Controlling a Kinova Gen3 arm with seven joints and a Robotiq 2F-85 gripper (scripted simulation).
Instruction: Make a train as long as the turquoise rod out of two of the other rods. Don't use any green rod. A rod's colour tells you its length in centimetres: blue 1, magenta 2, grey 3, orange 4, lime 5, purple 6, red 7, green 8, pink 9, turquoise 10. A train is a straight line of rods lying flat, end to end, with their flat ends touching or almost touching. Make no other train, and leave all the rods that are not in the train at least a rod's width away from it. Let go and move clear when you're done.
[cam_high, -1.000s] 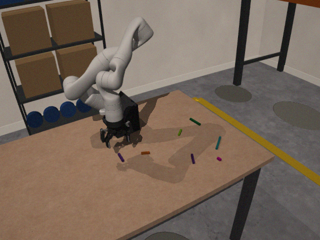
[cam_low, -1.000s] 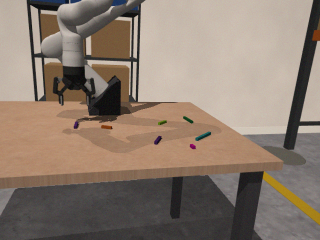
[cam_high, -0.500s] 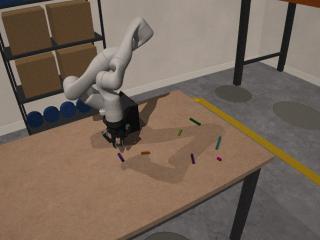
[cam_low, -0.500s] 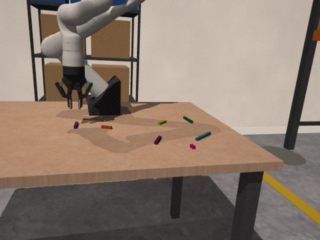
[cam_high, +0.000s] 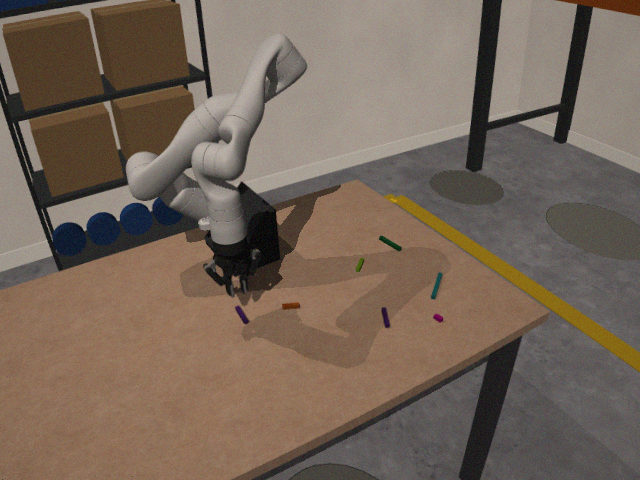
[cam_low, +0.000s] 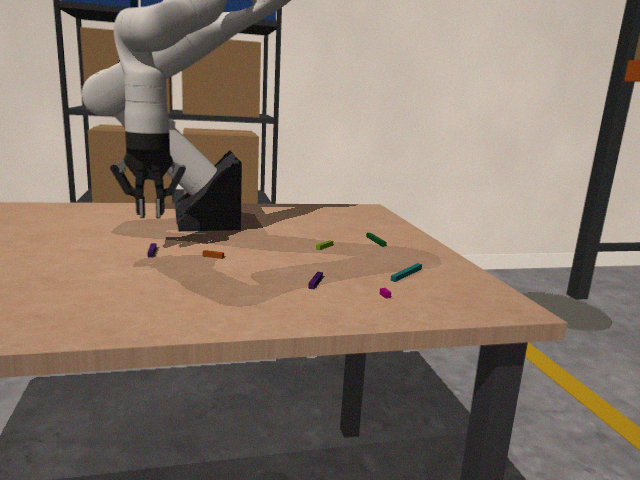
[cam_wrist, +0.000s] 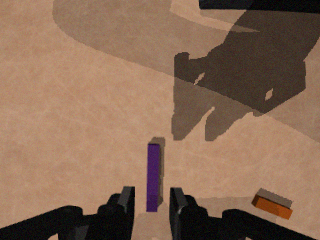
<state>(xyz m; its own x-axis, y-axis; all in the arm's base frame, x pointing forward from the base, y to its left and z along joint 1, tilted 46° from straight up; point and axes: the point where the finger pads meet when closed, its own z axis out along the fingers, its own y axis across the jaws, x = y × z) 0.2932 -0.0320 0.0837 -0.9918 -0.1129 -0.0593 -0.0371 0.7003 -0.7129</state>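
The purple rod lies 80 mm below my hand. Round my hand: orange rod 30 mm ahead, 120 mm to the left, 80 mm below; lime rod 40 mm behind, 340 mm to the left, 80 mm below; magenta rod 230 mm ahead, 400 mm to the left, 80 mm below.
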